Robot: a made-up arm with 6 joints. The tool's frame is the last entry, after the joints.
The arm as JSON. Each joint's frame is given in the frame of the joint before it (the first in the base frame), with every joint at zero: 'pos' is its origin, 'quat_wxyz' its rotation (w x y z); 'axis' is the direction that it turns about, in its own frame. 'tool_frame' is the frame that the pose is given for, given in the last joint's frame.
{
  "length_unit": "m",
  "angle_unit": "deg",
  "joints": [
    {
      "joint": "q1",
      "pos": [
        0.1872,
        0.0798,
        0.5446
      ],
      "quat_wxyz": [
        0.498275,
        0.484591,
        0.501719,
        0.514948
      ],
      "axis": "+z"
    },
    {
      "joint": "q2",
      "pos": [
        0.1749,
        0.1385,
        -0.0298
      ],
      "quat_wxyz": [
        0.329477,
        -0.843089,
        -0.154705,
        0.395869
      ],
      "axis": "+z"
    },
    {
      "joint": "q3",
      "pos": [
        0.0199,
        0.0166,
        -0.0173
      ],
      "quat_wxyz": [
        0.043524,
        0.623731,
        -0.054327,
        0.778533
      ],
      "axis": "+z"
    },
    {
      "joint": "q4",
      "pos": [
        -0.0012,
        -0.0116,
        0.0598
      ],
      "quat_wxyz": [
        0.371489,
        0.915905,
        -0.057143,
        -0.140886
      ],
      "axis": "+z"
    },
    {
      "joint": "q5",
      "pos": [
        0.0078,
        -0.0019,
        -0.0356
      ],
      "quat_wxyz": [
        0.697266,
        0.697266,
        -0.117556,
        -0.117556
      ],
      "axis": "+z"
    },
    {
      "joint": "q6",
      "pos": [
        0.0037,
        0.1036,
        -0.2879
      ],
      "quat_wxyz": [
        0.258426,
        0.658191,
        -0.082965,
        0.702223
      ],
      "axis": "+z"
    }
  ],
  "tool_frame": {
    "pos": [
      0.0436,
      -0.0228,
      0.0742
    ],
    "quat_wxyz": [
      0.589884,
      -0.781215,
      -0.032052,
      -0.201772
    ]
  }
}
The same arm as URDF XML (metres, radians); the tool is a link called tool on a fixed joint. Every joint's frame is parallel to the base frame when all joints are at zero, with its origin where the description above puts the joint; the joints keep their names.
<robot name="arm">
<link name="base"/>
<link name="link1"/>
<link name="link2"/>
<link name="link3"/>
<link name="link4"/>
<link name="link5"/>
<link name="link6"/>
<link name="tool"/>
<joint name="q1" type="continuous"><parent link="base"/><child link="link1"/><origin xyz="0.1872 0.0798 0.5446"/><axis xyz="0.999067 0.033799 0.026899"/></joint>
<joint name="q2" type="continuous"><parent link="link1"/><child link="link2"/><origin xyz="-0.0394 0.1738 0.1375"/><axis xyz="-0.454686 -0.784876 0.420987"/></joint>
<joint name="q3" type="continuous"><parent link="link2"/><child link="link3"/><origin xyz="-0.0150 0.0255 -0.0097"/><axis xyz="-0.587395 0.432097 0.684295"/></joint>
<joint name="q4" type="continuous"><parent link="link3"/><child link="link4"/><origin xyz="-0.0434 0.0274 0.0329"/><axis xyz="0 0 -1"/></joint>
<joint name="q5" type="continuous"><parent link="link4"/><child link="link5"/><origin xyz="-0.0008 -0.0080 0.0356"/><axis xyz="1 0 0"/></joint>
<joint name="q6" type="continuous"><parent link="link5"/><child link="link6"/><origin xyz="-0.2879 -0.0037 -0.1036"/><axis xyz="0.119802 -0.881514 0.456707"/></joint>
<joint name="tool_fixed" type="fixed"><parent link="link6"/><child link="tool"/><origin xyz="0.0460 -0.0762 0.0034" rpy="-0.8733 0.2337 -0.4237"/></joint>
</robot>

